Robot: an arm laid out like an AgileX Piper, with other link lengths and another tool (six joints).
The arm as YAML. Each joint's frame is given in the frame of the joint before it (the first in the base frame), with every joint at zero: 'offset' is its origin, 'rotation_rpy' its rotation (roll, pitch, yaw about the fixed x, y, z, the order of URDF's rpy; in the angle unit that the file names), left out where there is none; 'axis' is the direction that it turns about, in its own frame. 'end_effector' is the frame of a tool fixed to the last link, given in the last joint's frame.
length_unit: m
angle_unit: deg
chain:
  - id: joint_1
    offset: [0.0, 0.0, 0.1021]
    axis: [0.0, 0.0, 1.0]
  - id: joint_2
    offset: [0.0, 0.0, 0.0]
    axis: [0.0, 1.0, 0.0]
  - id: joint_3
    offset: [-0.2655, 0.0, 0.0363]
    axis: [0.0, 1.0, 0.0]
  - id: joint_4
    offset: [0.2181, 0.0, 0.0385]
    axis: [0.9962, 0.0, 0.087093]
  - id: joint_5
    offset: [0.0, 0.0, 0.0]
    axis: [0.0, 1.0, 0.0]
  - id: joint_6
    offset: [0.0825, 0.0, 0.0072]
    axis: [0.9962, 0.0, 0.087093]
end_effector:
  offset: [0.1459, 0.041, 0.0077]
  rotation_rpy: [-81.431, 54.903, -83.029]
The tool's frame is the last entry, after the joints.
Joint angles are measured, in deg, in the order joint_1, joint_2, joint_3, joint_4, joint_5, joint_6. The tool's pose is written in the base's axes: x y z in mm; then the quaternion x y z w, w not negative. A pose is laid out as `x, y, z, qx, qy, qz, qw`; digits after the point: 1 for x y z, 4 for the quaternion.
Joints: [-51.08 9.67 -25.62 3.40 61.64 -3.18]
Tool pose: 110.9, -53.4, 127.3, 0.1058, 0.9026, -0.2712, 0.3172
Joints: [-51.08 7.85 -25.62 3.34 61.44 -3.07]
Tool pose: 110.6, -53.3, 131.4, 0.1053, 0.8951, -0.2824, 0.3285
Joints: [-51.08 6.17 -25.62 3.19 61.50 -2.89]
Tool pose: 109.6, -52.9, 134.4, 0.1056, 0.8889, -0.2917, 0.3371
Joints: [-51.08 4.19 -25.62 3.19 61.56 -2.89]
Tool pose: 108.8, -51.9, 138.0, 0.1042, 0.8814, -0.3022, 0.3478
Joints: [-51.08 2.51 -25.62 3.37 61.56 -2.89]
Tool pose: 108.5, -50.6, 141.4, 0.1030, 0.8746, -0.3101, 0.3582
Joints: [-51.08 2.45 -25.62 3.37 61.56 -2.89]
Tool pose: 108.5, -50.6, 141.5, 0.1029, 0.8744, -0.3104, 0.3585
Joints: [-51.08 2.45 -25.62 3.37 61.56 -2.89]
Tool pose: 108.5, -50.6, 141.5, 0.1029, 0.8744, -0.3104, 0.3585
